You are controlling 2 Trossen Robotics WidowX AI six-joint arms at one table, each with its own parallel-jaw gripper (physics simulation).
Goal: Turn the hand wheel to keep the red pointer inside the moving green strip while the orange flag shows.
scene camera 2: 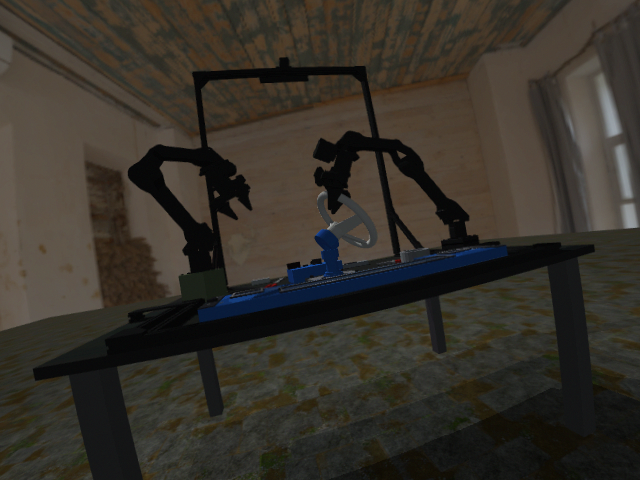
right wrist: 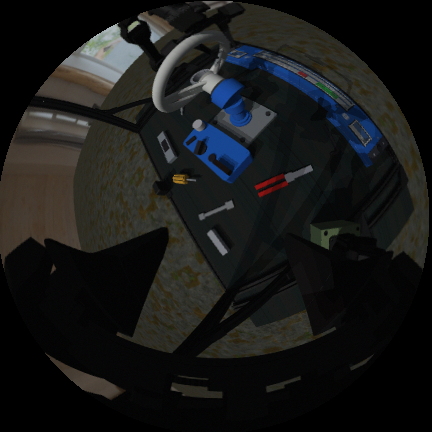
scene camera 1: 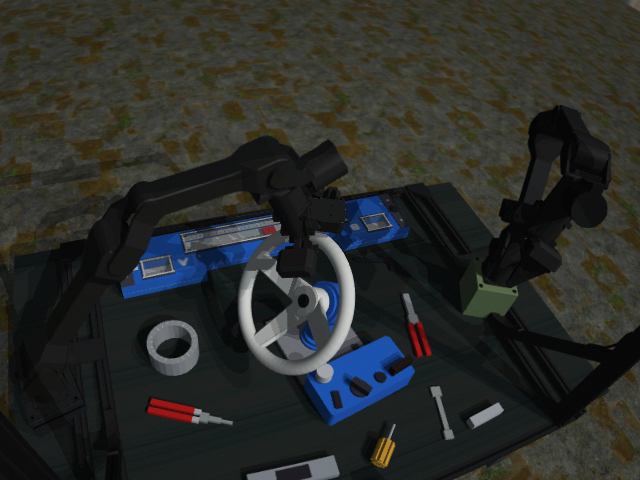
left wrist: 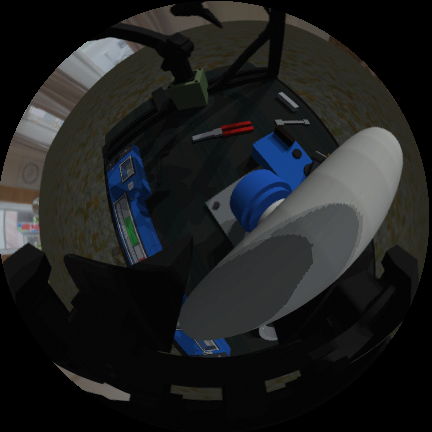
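Where they show: left gripper, fingertip midpoint: (scene camera 2: 331,212) (right wrist: 226,52) (scene camera 1: 313,252) (left wrist: 221,240); right gripper, fingertip midpoint: (scene camera 2: 244,214) (right wrist: 228,236) (scene camera 1: 504,276); left arm's base, origin of the base link: (scene camera 2: 459,237) (scene camera 1: 47,389); right arm's base, origin of the base link: (scene camera 2: 201,271) (right wrist: 341,250) (scene camera 1: 495,275) (left wrist: 184,77).
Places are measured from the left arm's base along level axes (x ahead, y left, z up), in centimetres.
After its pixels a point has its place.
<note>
The white hand wheel (scene camera 1: 348,304) @(x 47.4, y -21.7, z 21.2 cm) (scene camera 2: 369,227) @(x 43.1, y 0.2, z 9.3 cm) (left wrist: 370,165) (right wrist: 161,82) @(x 49.3, y -21.0, z 20.6 cm) stands tilted on its blue column. My left gripper (scene camera 1: 297,260) (scene camera 2: 337,205) @(x 52.0, y -6.6, z 16.4 cm) (left wrist: 221,240) @(x 52.0, y -6.6, z 16.4 cm) is shut on the top part of its rim. My right gripper (scene camera 2: 243,213) @(x 75.0, y -32.0, z 22.6 cm) (right wrist: 228,236) @(x 75.0, y -32.0, z 22.6 cm) is open and empty, held high above the table. On the long blue panel (scene camera 1: 217,266) @(x 43.0, y 14.9, z -5.0 cm) (right wrist: 280,71) @(x 52.6, y 12.8, z -2.1 cm) the red pointer (scene camera 1: 268,230) @(x 57.8, y 16.7, z -1.7 cm) (right wrist: 303,74) @(x 59.9, y 16.0, z -1.7 cm) sits outside the green strip (left wrist: 131,231) (right wrist: 326,90), a little apart from it. In scene camera 1 my left arm hides the strip. I see no orange flag in the panel's windows.
A blue knob box (scene camera 1: 336,400) @(x 44.9, y -27.8, z -0.2 cm) (right wrist: 235,167) stands beside the wheel base. A grey ring (scene camera 1: 192,356) @(x 26.7, y -5.4, z -1.6 cm), red-handled tools (scene camera 1: 170,410) @(x 18.4, y -12.3, z -4.7 cm) (scene camera 1: 418,338) @(x 71.0, y -24.3, z -4.7 cm), a yellow screwdriver (scene camera 1: 383,453) @(x 46.8, y -40.4, z -2.5 cm), a wrench (scene camera 1: 442,413) @(x 63.5, y -40.5, z -5.2 cm) and a green block (scene camera 1: 478,302) @(x 87.4, y -26.3, z -0.4 cm) (scene camera 2: 211,284) @(x 90.6, y -19.8, z 0.0 cm) are on the table.
</note>
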